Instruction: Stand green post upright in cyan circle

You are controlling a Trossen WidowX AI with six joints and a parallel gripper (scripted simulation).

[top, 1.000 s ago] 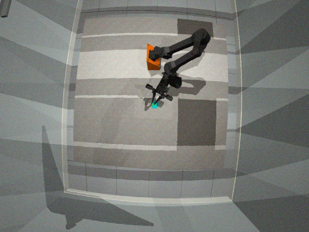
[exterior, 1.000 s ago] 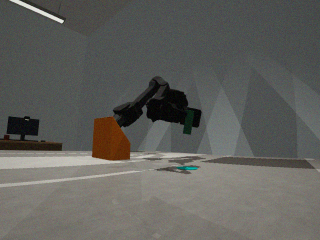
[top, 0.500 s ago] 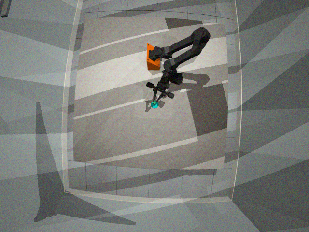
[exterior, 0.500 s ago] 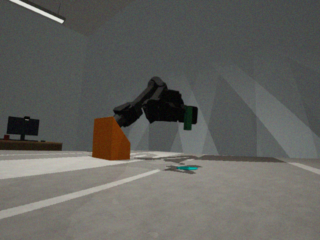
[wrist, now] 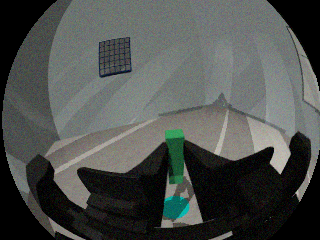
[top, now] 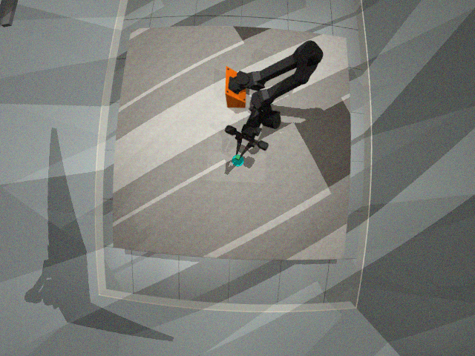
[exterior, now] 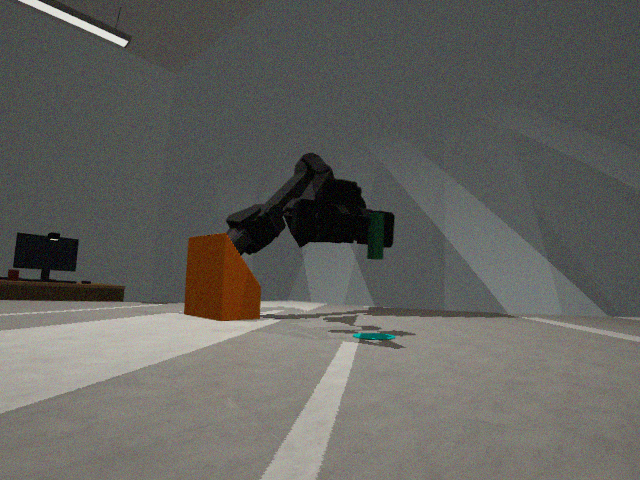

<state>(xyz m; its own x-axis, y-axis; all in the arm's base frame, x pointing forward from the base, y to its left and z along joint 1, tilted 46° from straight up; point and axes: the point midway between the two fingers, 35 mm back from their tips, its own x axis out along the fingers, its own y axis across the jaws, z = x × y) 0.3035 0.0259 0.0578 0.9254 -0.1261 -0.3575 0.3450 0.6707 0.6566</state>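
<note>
Right now my gripper tip is 160 mm above the cyan circle. The rest, counted from my gripper tip: green post 20 mm below.
</note>
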